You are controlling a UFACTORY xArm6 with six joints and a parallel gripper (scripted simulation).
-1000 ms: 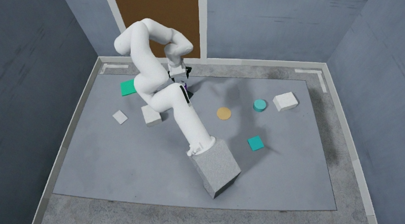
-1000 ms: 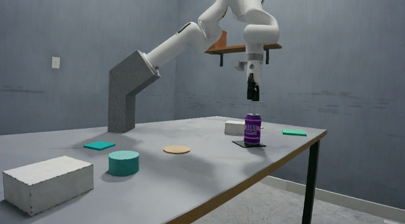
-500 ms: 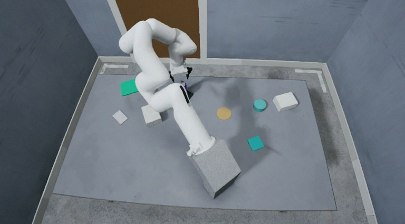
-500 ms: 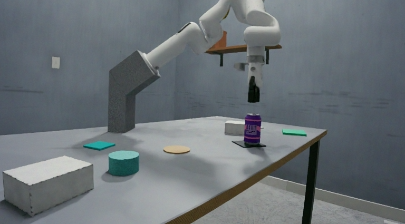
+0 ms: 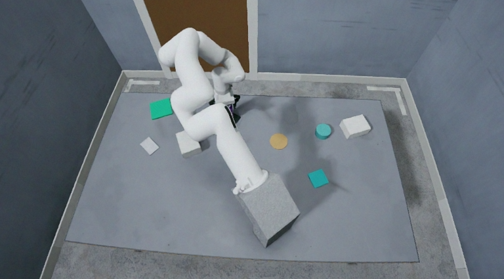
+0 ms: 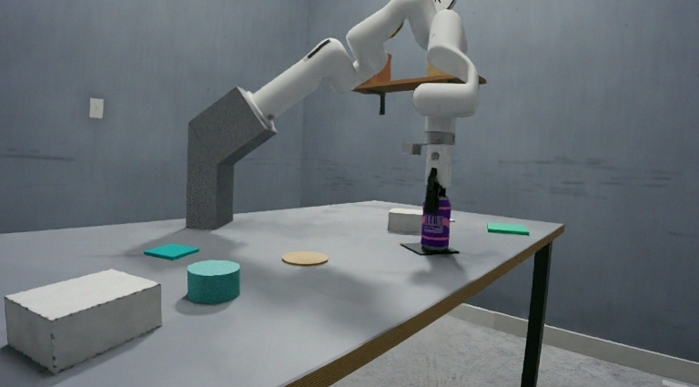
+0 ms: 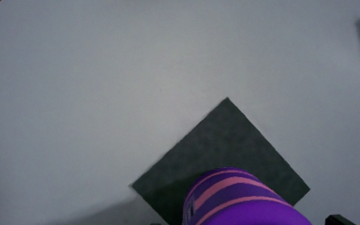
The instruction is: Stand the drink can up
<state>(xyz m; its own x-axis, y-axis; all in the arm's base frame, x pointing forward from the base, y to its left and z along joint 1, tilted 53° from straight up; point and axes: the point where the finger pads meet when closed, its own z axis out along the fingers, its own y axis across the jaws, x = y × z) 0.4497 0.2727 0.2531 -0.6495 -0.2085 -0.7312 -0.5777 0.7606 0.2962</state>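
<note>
My hand is 4 cm above the purple drink can. Also, from my hand: dark grey square mat (10 cm below, 1 cm to the right, 1 cm behind); green square pad (40 cm to the left, 13 cm behind, 10 cm below); white tile (36 cm behind, 30 cm to the left, 10 cm below).
</note>
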